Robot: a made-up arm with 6 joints.
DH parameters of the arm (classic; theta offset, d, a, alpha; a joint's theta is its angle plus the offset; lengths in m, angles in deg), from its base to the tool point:
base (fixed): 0 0.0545 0 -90
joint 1: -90 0.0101 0.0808 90
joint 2: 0 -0.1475 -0.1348 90
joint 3: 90 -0.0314 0.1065 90
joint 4: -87.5 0 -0.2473 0
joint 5: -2.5 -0.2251 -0.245 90
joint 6: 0 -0.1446 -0.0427 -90
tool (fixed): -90 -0.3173 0 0
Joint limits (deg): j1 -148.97..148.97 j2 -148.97..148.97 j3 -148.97..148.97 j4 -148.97..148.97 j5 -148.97..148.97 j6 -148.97..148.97
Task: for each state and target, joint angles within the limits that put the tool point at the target. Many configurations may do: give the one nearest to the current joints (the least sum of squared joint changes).
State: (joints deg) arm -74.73 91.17 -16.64 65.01 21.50 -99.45
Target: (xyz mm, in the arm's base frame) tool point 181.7 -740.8 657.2
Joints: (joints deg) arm -58.06 92.25 -30.41 77.48 22.83 -68.66
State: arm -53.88 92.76 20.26 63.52 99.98 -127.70
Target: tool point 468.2 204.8 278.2
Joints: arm -48.92 78.24 37.92 65.49 93.60 -129.20
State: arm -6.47 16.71 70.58 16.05 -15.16 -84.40
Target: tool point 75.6 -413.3 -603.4
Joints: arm -5.33 -13.28 62.51 5.25 -39.30 -103.71
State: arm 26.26 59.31 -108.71 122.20 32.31 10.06
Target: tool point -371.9 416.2 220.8
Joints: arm 40.74 38.22 -134.61 136.56 40.11 10.02
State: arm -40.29 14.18 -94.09 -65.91 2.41 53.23
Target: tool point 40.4 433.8 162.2
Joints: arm -24.47 65.83 -131.40 -91.28 9.31 65.72
